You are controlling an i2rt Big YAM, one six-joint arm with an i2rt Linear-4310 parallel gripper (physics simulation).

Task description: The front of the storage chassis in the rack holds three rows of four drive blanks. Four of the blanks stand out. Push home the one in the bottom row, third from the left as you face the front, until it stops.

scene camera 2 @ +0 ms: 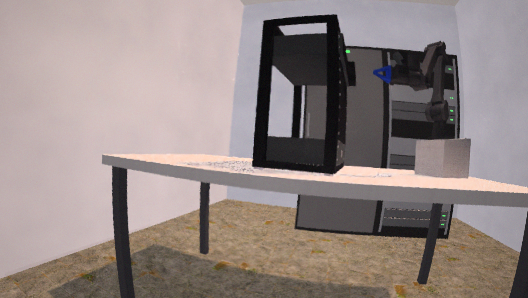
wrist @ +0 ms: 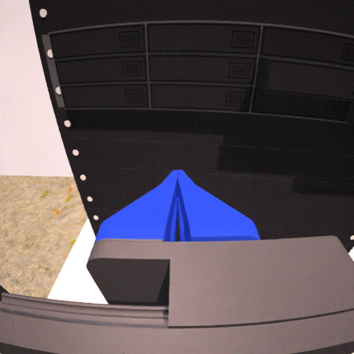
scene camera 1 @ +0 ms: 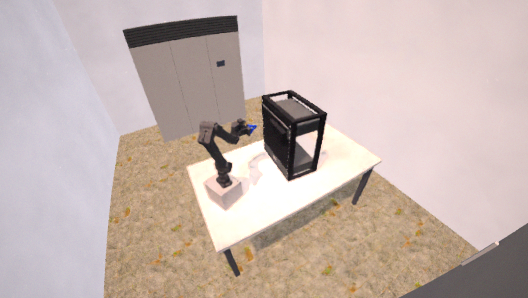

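Seen in the pictures: gripper, fingertip midpoint: (scene camera 2: 373,72) (scene camera 1: 256,126); arm's base, link origin: (scene camera 2: 440,139) (scene camera 1: 224,181).
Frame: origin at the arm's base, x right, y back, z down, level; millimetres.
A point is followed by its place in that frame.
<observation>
The black rack (scene camera 1: 291,150) @(y -478, x 206, z -167 mm) (scene camera 2: 332,100) @(y -622, x -277, z -68 mm) stands on the table. In the wrist view the drive blanks fill the upper part. The bottom-row third blank (wrist: 300,107) is dark and shaded; how far it stands out is hard to tell. Above it, the middle-row third blank (wrist: 310,79) stands out clearly. The bottom-row second blank (wrist: 195,97) looks flush. In scene camera 2, a dark block of blanks (scene camera 2: 351,74) @(y -475, x 59, z -283 mm) juts from the rack's front. My gripper (scene camera 1: 255,128) @(y -426, x -136, z -239 mm) (scene camera 2: 376,73) @(y -426, x -136, z -239 mm) (wrist: 177,178) is shut and empty, apart from the front, and its blue tips appear below the bottom row in the wrist view.
The arm's base block (scene camera 1: 223,192) @(y 56, x 90, z -8 mm) (scene camera 2: 442,158) @(y -67, x -124, z 94 mm) stands on the table (scene camera 1: 270,210) @(y -178, x 315, z 180 mm) (scene camera 2: 200,172) @(y -1019, x -363, z 193 mm) in front of the rack. A tall grey cabinet (scene camera 1: 190,85) and an equipment rack with green lights (scene camera 2: 384,115) stand in the background.
</observation>
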